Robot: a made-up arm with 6 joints.
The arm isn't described. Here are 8 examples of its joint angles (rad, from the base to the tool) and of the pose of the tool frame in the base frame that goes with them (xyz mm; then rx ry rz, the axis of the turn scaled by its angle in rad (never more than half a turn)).
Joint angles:
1: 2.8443 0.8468 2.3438 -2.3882 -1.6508 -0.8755
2: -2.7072 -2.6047 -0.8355 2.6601 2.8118 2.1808
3: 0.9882 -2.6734 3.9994 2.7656 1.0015 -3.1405
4: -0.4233 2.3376 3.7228 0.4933 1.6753 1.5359
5: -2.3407 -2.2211 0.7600 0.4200 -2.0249 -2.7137
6: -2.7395 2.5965 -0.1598 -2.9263 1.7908 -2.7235
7: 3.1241 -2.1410 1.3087 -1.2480 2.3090 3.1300
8: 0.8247 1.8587 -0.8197 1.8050 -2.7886 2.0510
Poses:
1: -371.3 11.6 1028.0 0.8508 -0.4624 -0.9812
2: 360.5 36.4 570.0 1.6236 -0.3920 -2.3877
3: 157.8 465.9 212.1 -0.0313 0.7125 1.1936
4: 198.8 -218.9 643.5 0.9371 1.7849 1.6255
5: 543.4 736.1 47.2 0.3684 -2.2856 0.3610
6: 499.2 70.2 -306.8 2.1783 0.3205 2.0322
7: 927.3 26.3 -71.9 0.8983 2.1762 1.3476
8: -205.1 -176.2 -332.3 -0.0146 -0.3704 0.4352
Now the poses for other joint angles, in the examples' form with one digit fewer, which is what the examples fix.
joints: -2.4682 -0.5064 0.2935 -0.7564 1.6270 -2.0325
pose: -371 -171 843 -0.936 -1.450 0.766
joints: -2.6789 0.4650 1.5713 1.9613 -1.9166 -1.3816
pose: -266 -189 1088 0.642 0.820 1.341
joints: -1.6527 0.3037 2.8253 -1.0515 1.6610 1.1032
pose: -34 400 933 0.368 2.618 0.142
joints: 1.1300 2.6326 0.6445 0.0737 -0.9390 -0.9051
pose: 68 -169 -707 -1.231 2.030 -0.774
